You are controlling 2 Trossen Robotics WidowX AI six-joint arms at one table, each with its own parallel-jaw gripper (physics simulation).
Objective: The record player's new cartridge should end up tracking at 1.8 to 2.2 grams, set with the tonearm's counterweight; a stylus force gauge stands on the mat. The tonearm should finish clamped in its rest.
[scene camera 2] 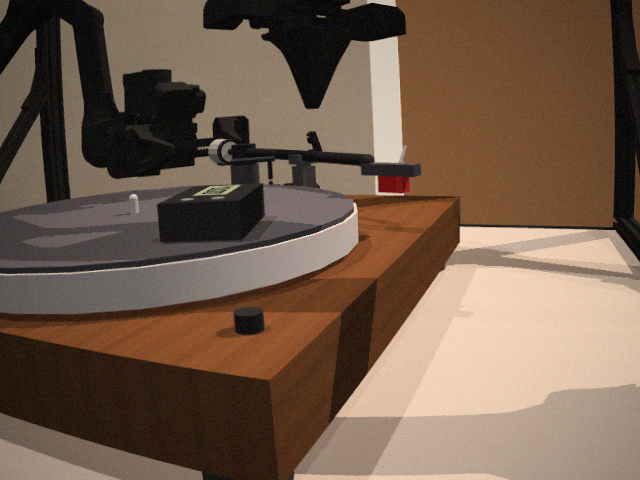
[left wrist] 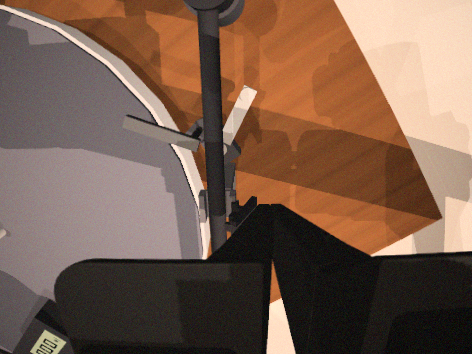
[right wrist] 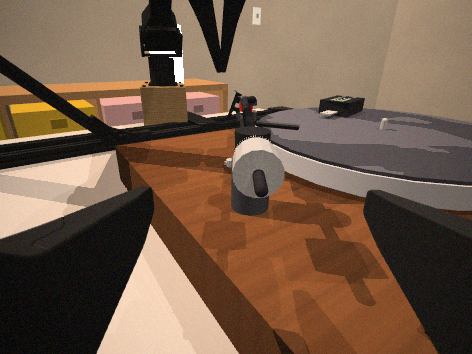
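Where they show: left gripper, fingertip midpoint: (scene camera 2: 312,108) (left wrist: 269,215) (right wrist: 221,72); right gripper, fingertip midpoint: (scene camera 2: 208,147) (right wrist: 259,199); left arm's base, origin of the base link: (right wrist: 163,84).
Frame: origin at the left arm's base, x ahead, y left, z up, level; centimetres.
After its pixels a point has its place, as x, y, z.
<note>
The tonearm (scene camera 2: 330,156) {39.2, 10.3, 1.6} (left wrist: 212,100) {49.0, 7.5, 1.9} runs across its rest (scene camera 2: 303,173) {42.9, 9.5, 0.1} (left wrist: 202,206) {43.9, 9.5, 1.6}, outside the platter. A small black latch (scene camera 2: 312,140) {43.0, 8.1, 2.7} sticks up at the rest. The red cartridge (scene camera 2: 393,183) {31.9, 12.3, 0.1} (right wrist: 243,107) {42.1, 8.8, 1.8} hangs under the headshell. The silver counterweight (scene camera 2: 219,151) {57.0, 7.0, 1.7} (right wrist: 256,167) {59.2, 5.1, 1.9} is at the arm's rear end. The black force gauge (scene camera 2: 206,219) {31.2, 28.7, 0.3} (left wrist: 47,342) {34.7, 25.2, 1.2} (right wrist: 342,106) {36.7, 24.3, 0.6} stands on the grey mat (scene camera 2: 46,253) {36.9, 35.1, -0.8}; its display is unreadable. My left gripper (scene camera 2: 311,106) {44.8, 6.0, 5.4} (left wrist: 269,215) {44.8, 6.0, 5.4} (right wrist: 221,72) {44.8, 6.0, 5.4} is shut and empty above the tonearm. My right gripper (right wrist: 259,199) {62.3, 4.2, 1.9} is open, its fingers spread either side of the counterweight in its wrist view, touching nothing visible.
The wooden plinth (scene camera 2: 248,356) {23.7, 33.1, -3.4} (left wrist: 300,50) {50.0, 2.6, -3.4} (right wrist: 270,250) {59.0, 6.2, -3.4} carries the white-edged platter (scene camera 2: 180,284) {30.1, 31.4, -2.1} (right wrist: 325,177) {52.6, 13.2, -2.2}, a black knob (scene camera 2: 249,320) {25.4, 31.5, -2.8} and a spindle (scene camera 2: 134,204) {43.5, 25.5, -0.2} (right wrist: 383,124) {44.0, 25.2, -0.2}. A shelf with a yellow box (right wrist: 45,120) and pink boxes stands behind black rails (right wrist: 65,145) {19.7, -17.0, -8.0}.
</note>
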